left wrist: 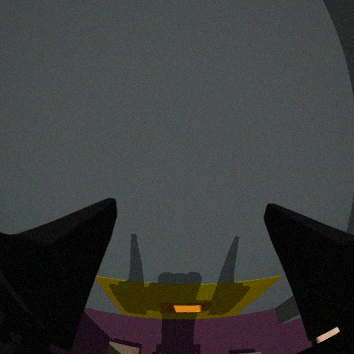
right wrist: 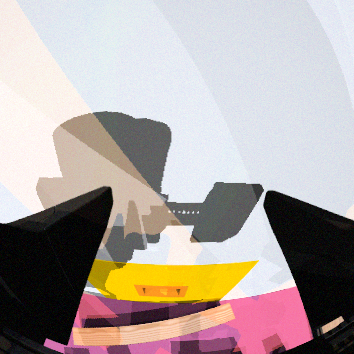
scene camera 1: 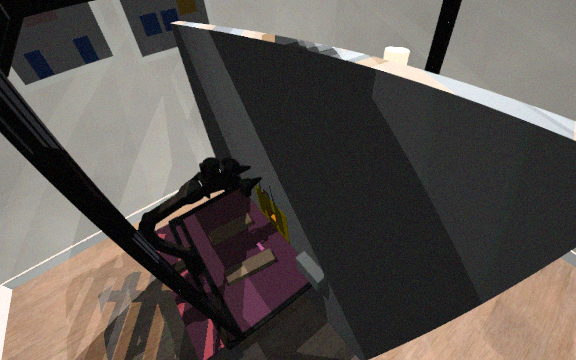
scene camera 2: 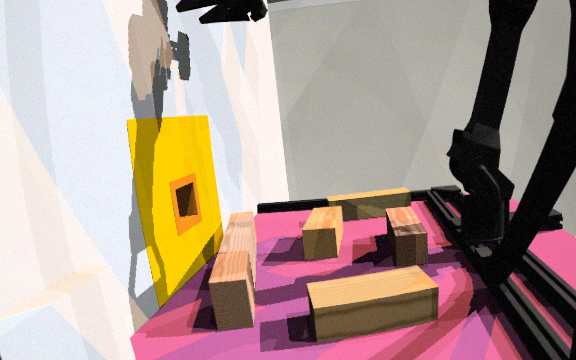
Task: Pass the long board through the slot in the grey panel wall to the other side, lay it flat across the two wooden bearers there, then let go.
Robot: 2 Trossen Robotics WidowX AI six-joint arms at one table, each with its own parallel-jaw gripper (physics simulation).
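Places are measured from the left arm's base along level axes (x ahead, y left, z up), in millimetres.
Pixels of known places: left gripper, fingertip midpoint: (left wrist: 194,210) (scene camera 1: 255,172); right gripper, fingertip midpoint: (right wrist: 191,197) (scene camera 2: 189,15); left arm's base at its link origin: (scene camera 1: 197,269); right arm's base at its link origin: (scene camera 2: 486,235).
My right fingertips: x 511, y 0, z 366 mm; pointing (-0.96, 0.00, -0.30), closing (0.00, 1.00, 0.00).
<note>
Ahead of a thing's pixels: the offset from my right fingertips to its top centre. "pt": to the spot under its first point.
The tall panel wall (scene camera 1: 340,150) (scene camera 2: 65,165) (left wrist: 175,125) carries a yellow patch @(pt dy +42, dx -28, dz -198 mm) (scene camera 2: 195,145) (right wrist: 175,272) around an orange-rimmed slot @(pt dy -26, dx -27, dz -310 mm) (scene camera 2: 189,225) (left wrist: 187,309) (right wrist: 161,290). The longest wooden piece, apparently the long board @(dy -36, dx +47, dz -328 mm) (scene camera 2: 239,240) (right wrist: 150,328), lies near the wall's foot in scene camera 2, parallel to it. Two wooden bearers @(dy +106, dx -273, dz -347 mm) (scene camera 1: 230,230) @(dy -143, dx -299, dz -347 mm) (scene camera 1: 250,267) lie apart on the far side, in scene camera 1. My left gripper (scene camera 1: 254,173) (left wrist: 194,210) is open and empty, above the bearers, facing the wall. My right gripper (scene camera 2: 189,14) (right wrist: 191,197) is open and empty, high above the board.
In scene camera 2, a wooden block @(dy -180, dx +228, dz -347 mm) (scene camera 2: 372,305) lies in front, with two short blocks @(dy +91, dx +155, dz -338 mm) (scene camera 2: 322,232) @(dy +45, dx +284, dz -341 mm) (scene camera 2: 407,235) behind it and another @(dy +264, dx +232, dz -341 mm) (scene camera 2: 370,204) at the back edge. A light grey block @(pt dy -347, dx -109, dz -285 mm) (scene camera 1: 310,267) sits at the wall's foot. Black rails (scene camera 1: 200,250) border the table.
</note>
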